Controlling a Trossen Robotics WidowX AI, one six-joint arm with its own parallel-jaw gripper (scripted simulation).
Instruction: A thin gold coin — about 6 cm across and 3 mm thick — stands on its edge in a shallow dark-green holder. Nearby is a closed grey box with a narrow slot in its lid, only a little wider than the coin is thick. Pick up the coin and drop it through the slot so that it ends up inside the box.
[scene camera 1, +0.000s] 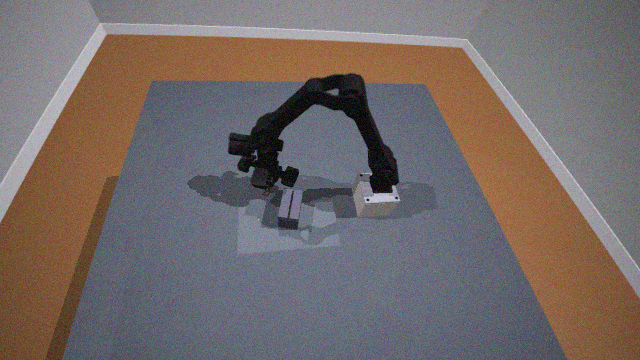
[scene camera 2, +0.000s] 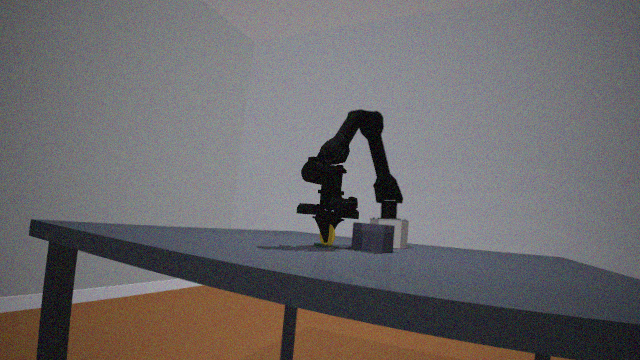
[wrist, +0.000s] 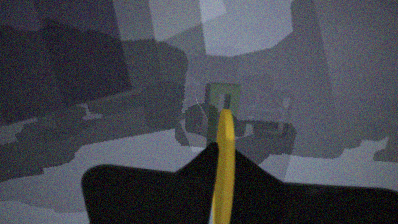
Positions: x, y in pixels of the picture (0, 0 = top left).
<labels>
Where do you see my gripper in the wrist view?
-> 219, 149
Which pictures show my gripper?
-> Scene camera 1, scene camera 2 and the wrist view: all of them.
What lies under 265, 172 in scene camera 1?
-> My gripper.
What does my gripper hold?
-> A gold coin.
</labels>
